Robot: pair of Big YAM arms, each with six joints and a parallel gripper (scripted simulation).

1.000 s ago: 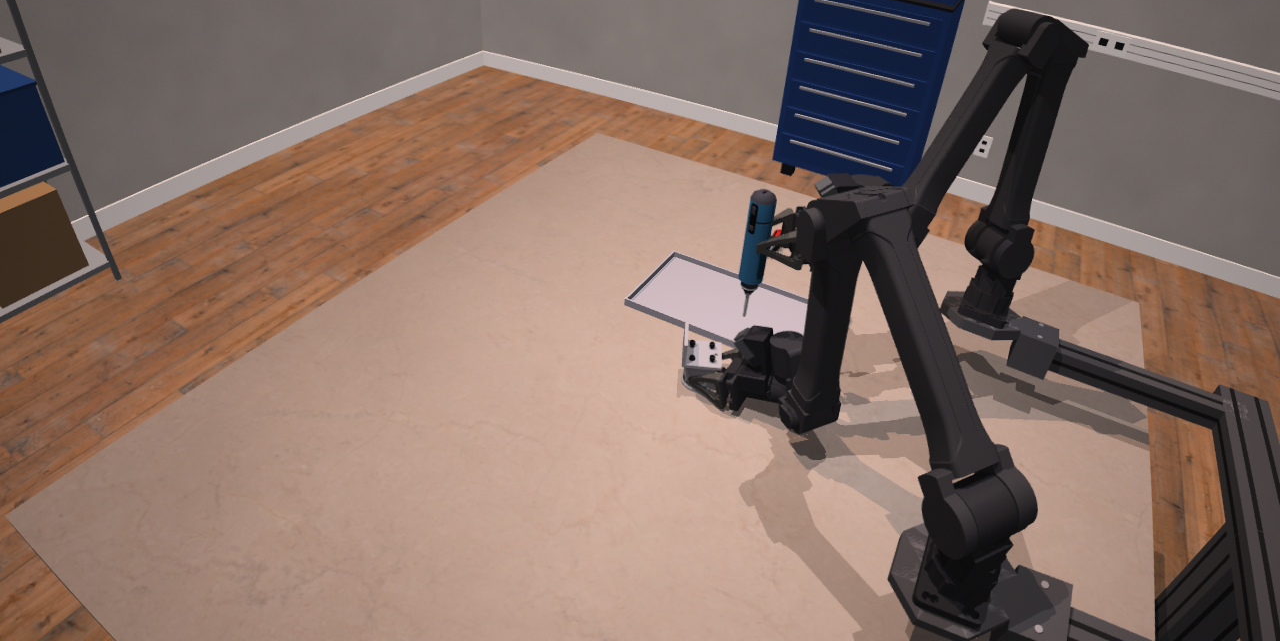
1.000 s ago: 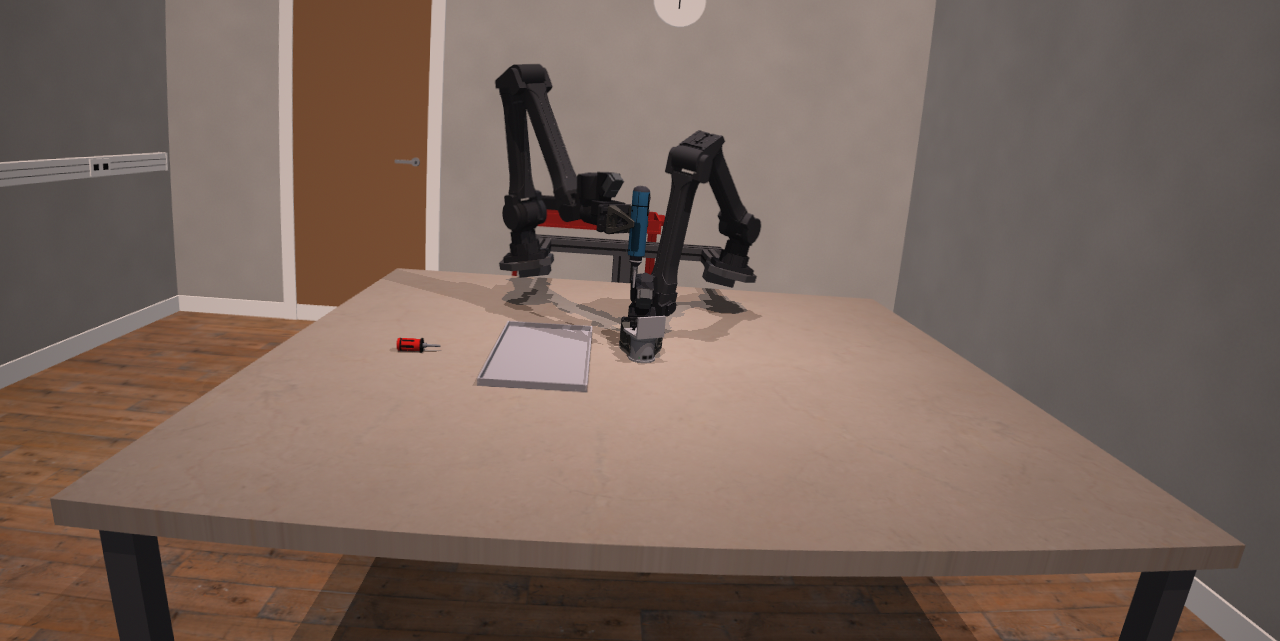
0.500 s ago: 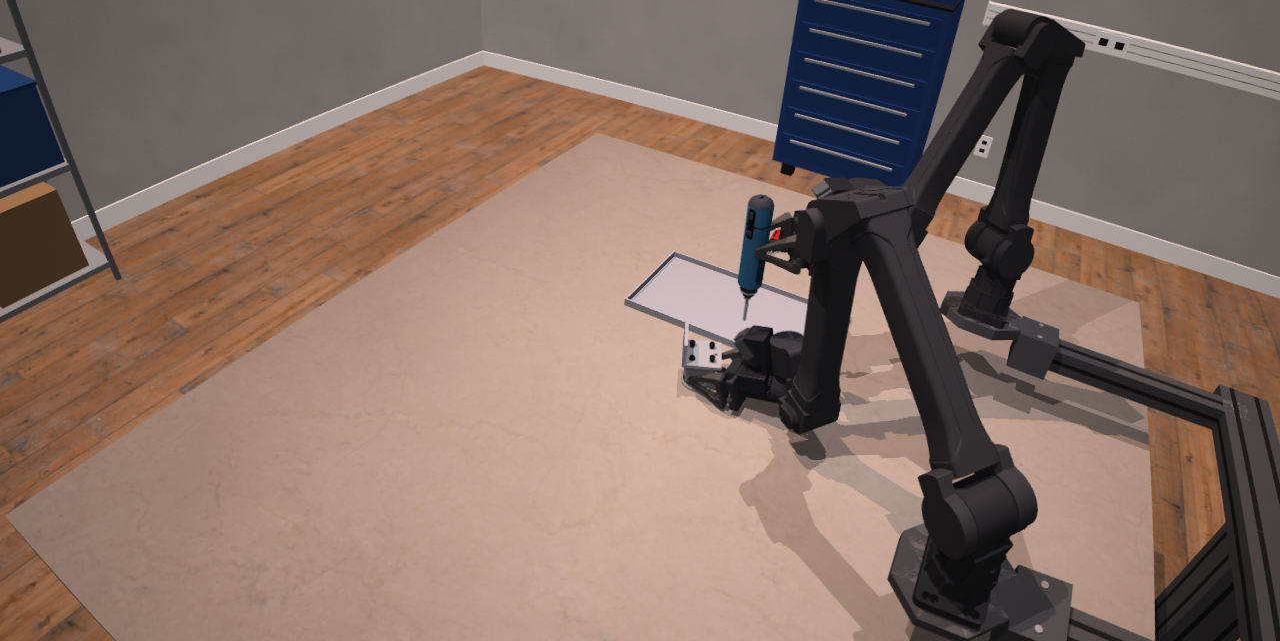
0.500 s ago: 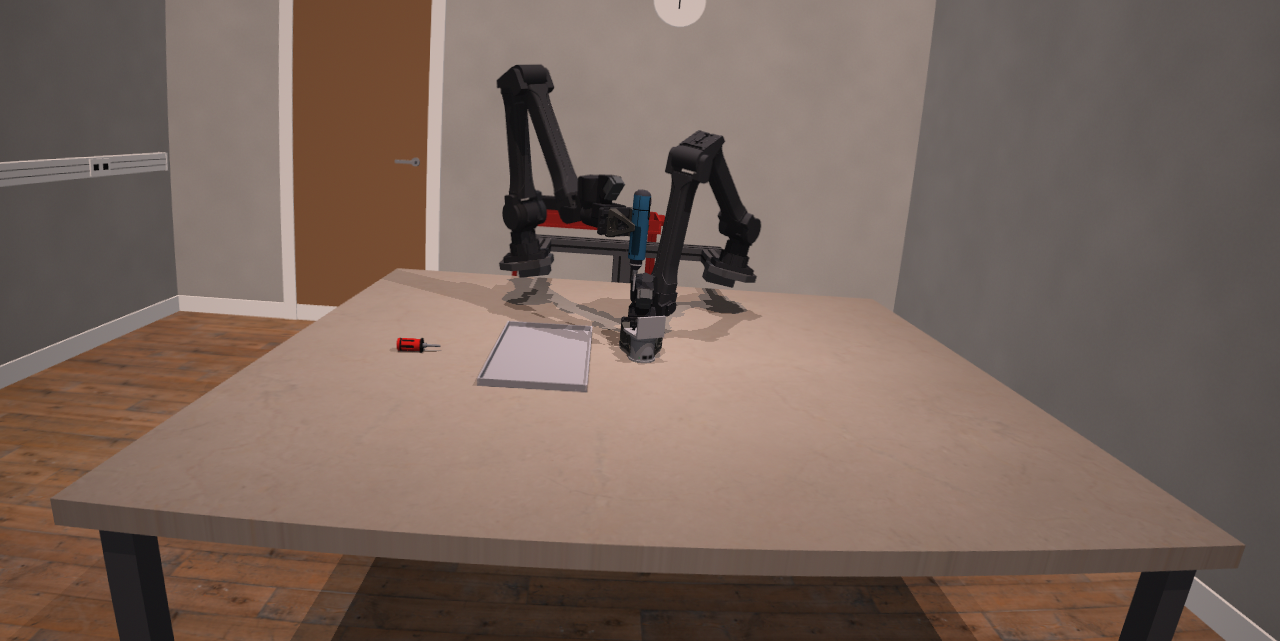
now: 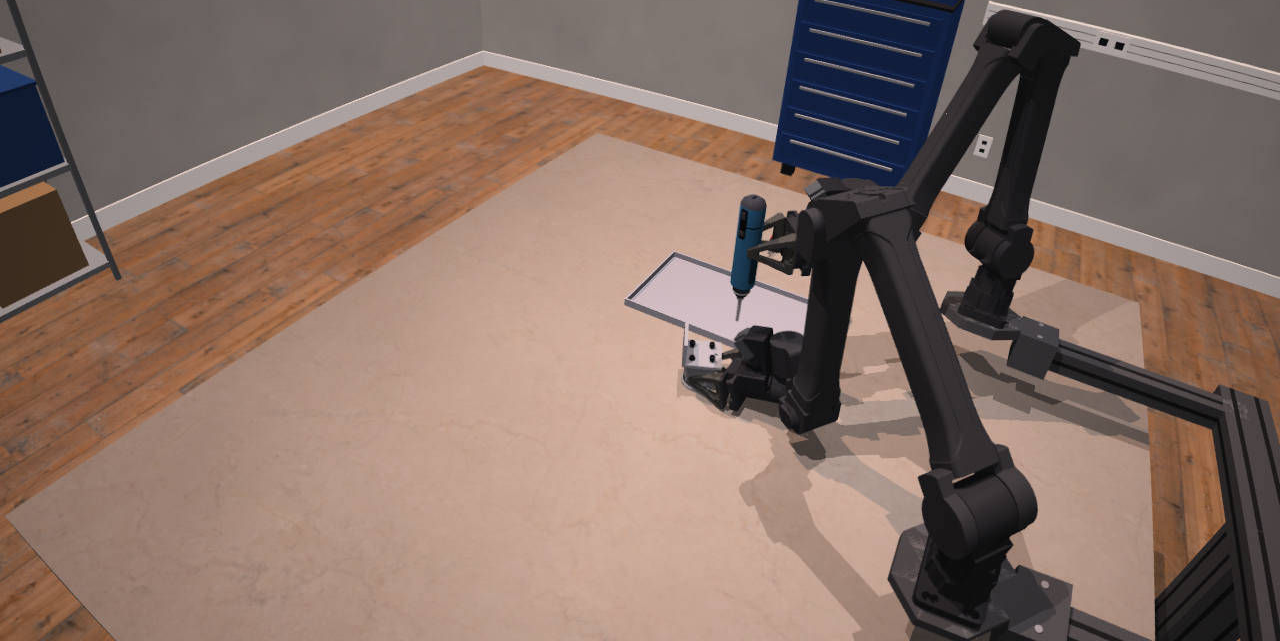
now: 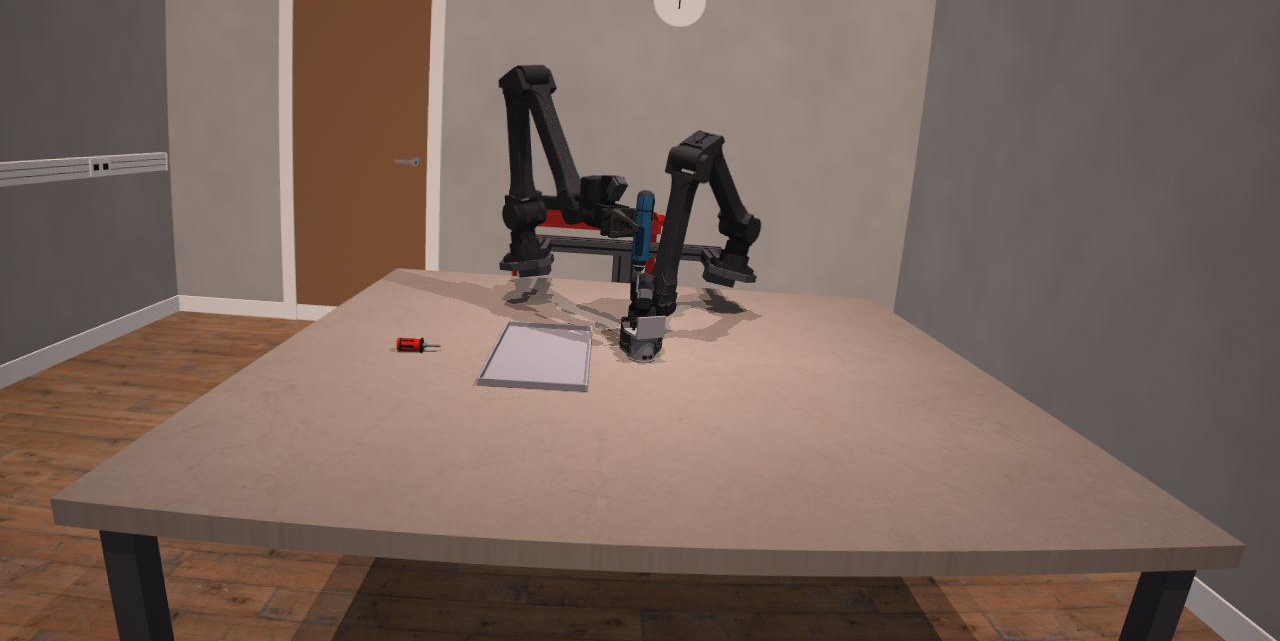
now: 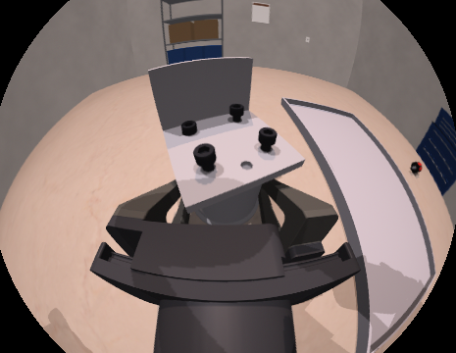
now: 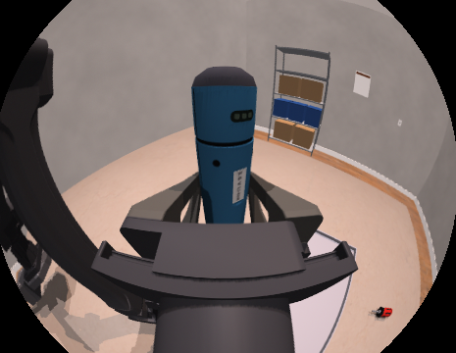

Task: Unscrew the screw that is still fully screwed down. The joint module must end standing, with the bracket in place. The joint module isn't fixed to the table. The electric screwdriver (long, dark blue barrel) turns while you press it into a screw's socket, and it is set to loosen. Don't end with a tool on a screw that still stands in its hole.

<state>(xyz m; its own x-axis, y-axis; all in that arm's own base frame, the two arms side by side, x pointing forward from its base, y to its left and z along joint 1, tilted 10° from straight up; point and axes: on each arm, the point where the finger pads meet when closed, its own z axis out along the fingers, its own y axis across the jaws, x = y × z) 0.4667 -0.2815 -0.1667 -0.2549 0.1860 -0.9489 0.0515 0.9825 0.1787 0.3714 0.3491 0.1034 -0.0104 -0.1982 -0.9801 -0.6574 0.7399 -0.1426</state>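
The joint module is 1 cm above my left hand. The rest, counted from my left hand: flat grey tray: 23 cm to the right, 2 cm below; then red-handled screwdriver: 51 cm to the right, 1 cm below; then grey l-shaped bracket: 5 cm above.
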